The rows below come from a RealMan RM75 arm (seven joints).
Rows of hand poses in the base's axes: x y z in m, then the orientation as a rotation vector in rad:
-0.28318, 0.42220, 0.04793, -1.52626, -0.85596, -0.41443
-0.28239, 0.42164, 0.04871, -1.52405, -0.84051, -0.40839
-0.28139, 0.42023, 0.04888, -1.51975, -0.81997, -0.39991
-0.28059, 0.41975, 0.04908, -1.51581, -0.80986, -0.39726
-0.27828, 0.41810, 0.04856, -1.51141, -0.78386, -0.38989
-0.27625, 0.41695, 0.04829, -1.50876, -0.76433, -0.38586
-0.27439, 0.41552, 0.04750, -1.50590, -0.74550, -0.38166
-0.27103, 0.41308, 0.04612, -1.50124, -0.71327, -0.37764
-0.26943, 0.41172, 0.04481, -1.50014, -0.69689, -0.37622
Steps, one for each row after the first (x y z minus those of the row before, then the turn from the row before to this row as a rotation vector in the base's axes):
0.00079, -0.00056, 0.00078, 0.00577, 0.01384, -0.00384
0.00100, -0.00141, 0.00017, 0.00869, 0.01873, -0.00434
0.00080, -0.00048, 0.00020, 0.00620, 0.00832, -0.00231
0.00231, -0.00165, -0.00052, 0.01068, 0.02163, -0.00794
0.00203, -0.00115, -0.00027, 0.00769, 0.01530, -0.00716
0.00186, -0.00143, -0.00079, 0.00756, 0.01496, -0.00665
0.00336, -0.00244, -0.00138, 0.01324, 0.02364, -0.01346
0.00160, -0.00136, -0.00131, 0.00563, 0.01162, -0.00772

